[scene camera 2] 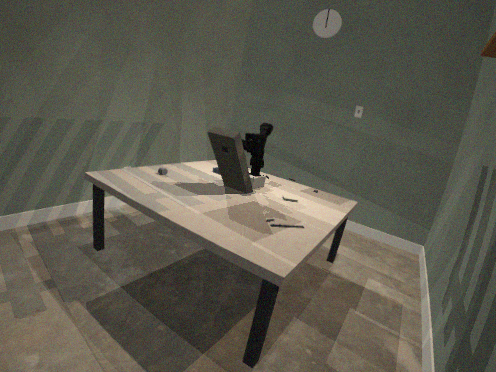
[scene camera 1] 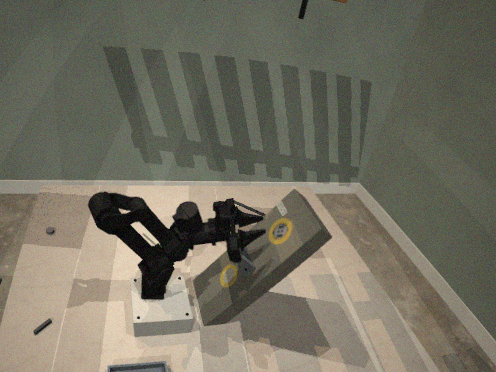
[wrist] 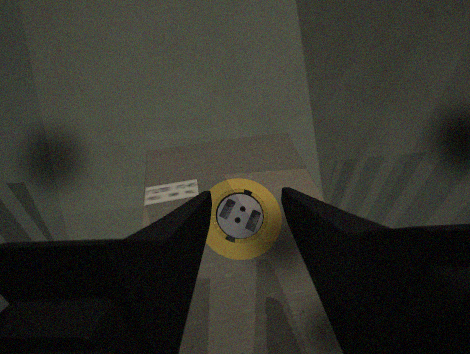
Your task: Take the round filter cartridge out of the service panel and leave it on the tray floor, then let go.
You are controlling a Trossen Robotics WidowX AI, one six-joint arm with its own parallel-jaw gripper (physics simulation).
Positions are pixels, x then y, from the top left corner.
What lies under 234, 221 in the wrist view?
A round grey filter cartridge.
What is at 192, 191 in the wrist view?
A white label.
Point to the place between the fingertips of my gripper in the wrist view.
At 246, 195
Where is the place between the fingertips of my gripper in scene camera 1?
264, 224
